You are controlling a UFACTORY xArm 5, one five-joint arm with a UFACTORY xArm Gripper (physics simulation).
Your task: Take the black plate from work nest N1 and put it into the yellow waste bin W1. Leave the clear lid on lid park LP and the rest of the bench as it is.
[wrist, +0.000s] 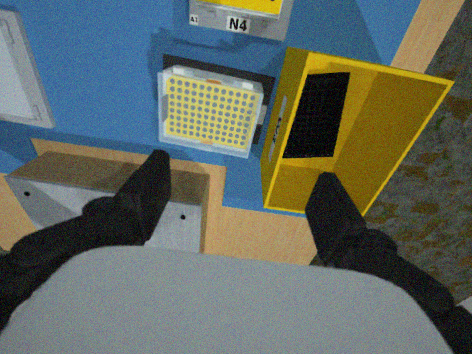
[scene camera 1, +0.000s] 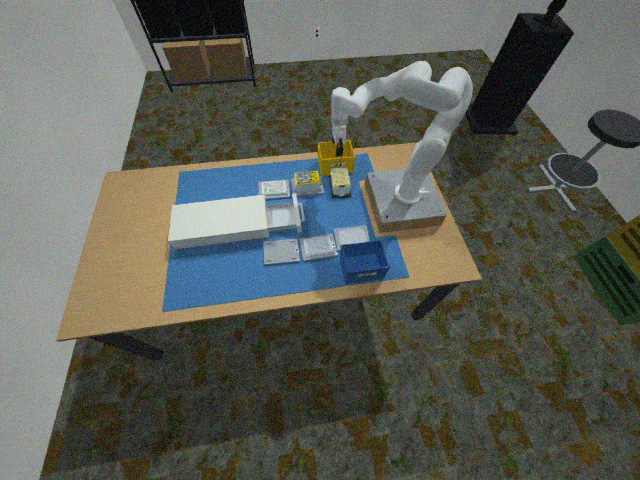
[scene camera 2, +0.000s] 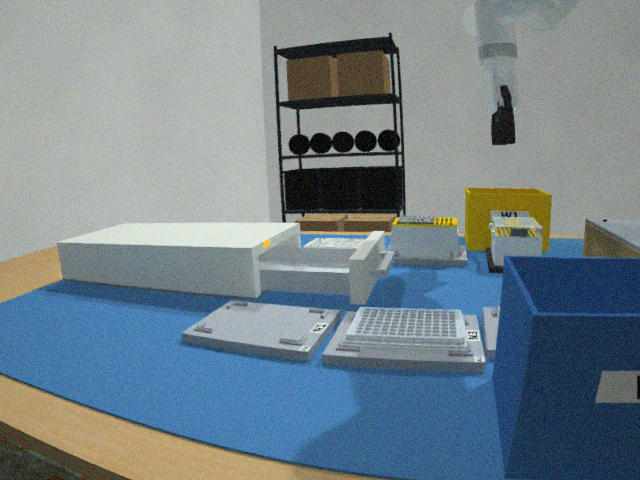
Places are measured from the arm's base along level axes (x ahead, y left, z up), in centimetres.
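Where they show: gripper, between the fingertips: (wrist: pixel 242 181) (scene camera 1: pixel 337 149) (scene camera 2: pixel 503 144); arm's base, origin of its link: (scene camera 1: pixel 407 194).
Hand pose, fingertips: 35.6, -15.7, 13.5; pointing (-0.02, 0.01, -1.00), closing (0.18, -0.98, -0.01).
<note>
Each offset is from my fingertips to the top centre of the thing, as dx, dy, dz. "*": to the spot under its first point.
The black plate {-0.3, -10.5, -20.3} (wrist: pixel 317 115) lies inside the yellow waste bin W1 {-0.3, -11.1, -10.1} (scene camera 1: pixel 327 166) (scene camera 2: pixel 478 222) (wrist: pixel 400 115), on its floor. Work nest N1 {+25.5, +45.3, -20.4} (scene camera 1: pixel 281 251) (scene camera 2: pixel 263 328) is a flat grey nest with no plate on it. My gripper (scene camera 1: pixel 339 149) (scene camera 2: pixel 503 140) (wrist: pixel 242 181) is open and empty, above the table near the bin, with one black finger overlapping the bin's near end in the wrist view. A pale flat nest {* -8.0, +37.1, -20.1} (scene camera 1: pixel 352 236) (wrist: pixel 15 72), seemingly lid park LP, stands behind the blue bin; its label cannot be read and the clear lid is hard to make out.
A yellow-topped tip box {-2.7, +4.1, -14.3} (scene camera 1: pixel 340 180) (scene camera 2: pixel 515 248) (wrist: pixel 212 112) stands beside the waste bin, and another rack {+14.8, +4.9, -14.4} (scene camera 1: pixel 307 180) (scene camera 2: pixel 424 240) is on N4. A clear plate {+8.3, +42.6, -19.4} (scene camera 1: pixel 318 246) (scene camera 2: pixel 405 326) sits on N3. A white unit {* +54.3, +34.3, -13.7} (scene camera 1: pixel 219 221) (scene camera 2: pixel 155 263) has its drawer out. The blue bin {-11.6, +52.8, -10.1} (scene camera 1: pixel 363 264) (scene camera 2: pixel 573 341) stands at the front.
</note>
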